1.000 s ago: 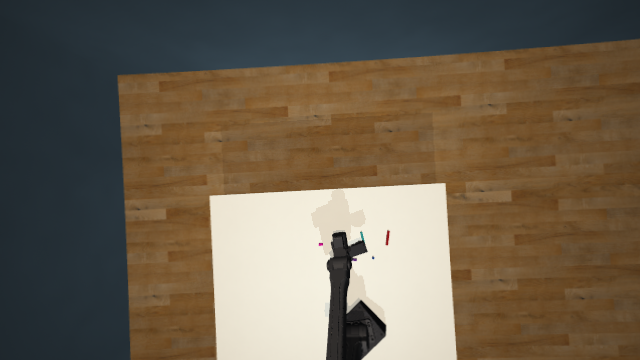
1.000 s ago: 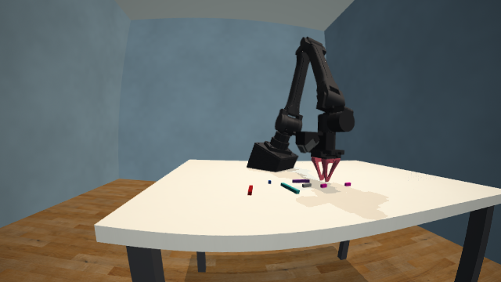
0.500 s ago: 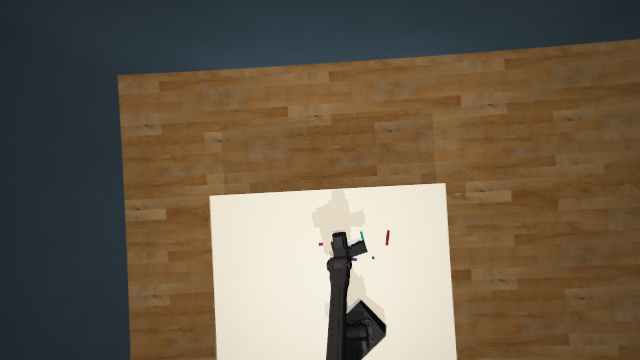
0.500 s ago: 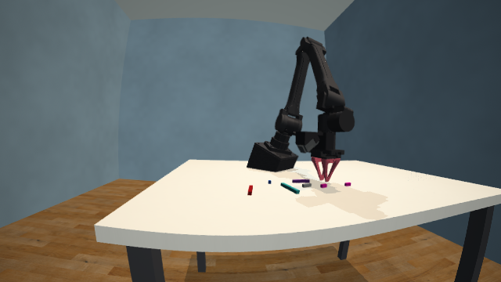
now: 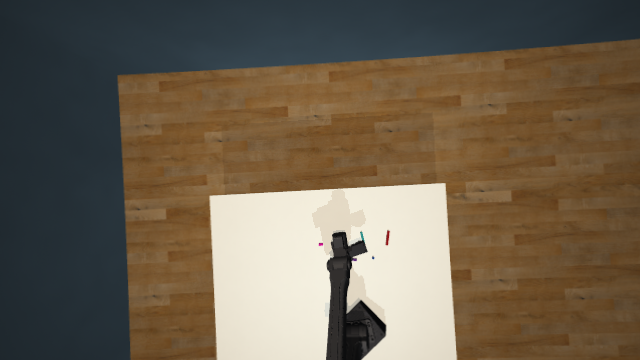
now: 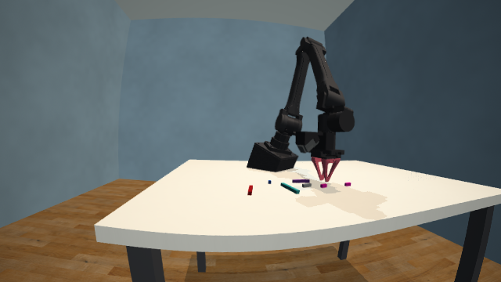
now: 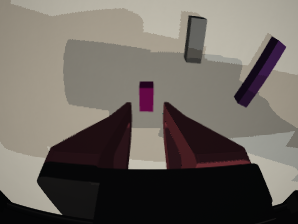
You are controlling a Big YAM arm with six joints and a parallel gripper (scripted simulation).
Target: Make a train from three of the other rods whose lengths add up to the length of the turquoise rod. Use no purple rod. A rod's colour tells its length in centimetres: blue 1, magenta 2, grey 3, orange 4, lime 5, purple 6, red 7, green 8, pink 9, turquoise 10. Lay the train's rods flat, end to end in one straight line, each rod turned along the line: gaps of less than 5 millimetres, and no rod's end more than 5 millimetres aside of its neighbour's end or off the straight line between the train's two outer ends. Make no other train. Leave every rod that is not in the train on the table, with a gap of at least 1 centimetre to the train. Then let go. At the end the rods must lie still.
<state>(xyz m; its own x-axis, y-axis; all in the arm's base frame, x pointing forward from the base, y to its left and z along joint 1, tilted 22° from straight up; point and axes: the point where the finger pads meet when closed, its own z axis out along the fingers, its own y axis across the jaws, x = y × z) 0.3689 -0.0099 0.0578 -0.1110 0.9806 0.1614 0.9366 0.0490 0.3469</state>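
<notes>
My gripper is now 2 cm past the grey rod, 5 cm to the left of it and 2 cm above it. Round my hand: blue rod: 10 cm behind, 14 cm to the right, 2 cm below; then turquoise rod: 1 cm behind, 12 cm to the right, 2 cm below; then purple rod: 8 cm behind, 4 cm to the right, 2 cm below.
</notes>
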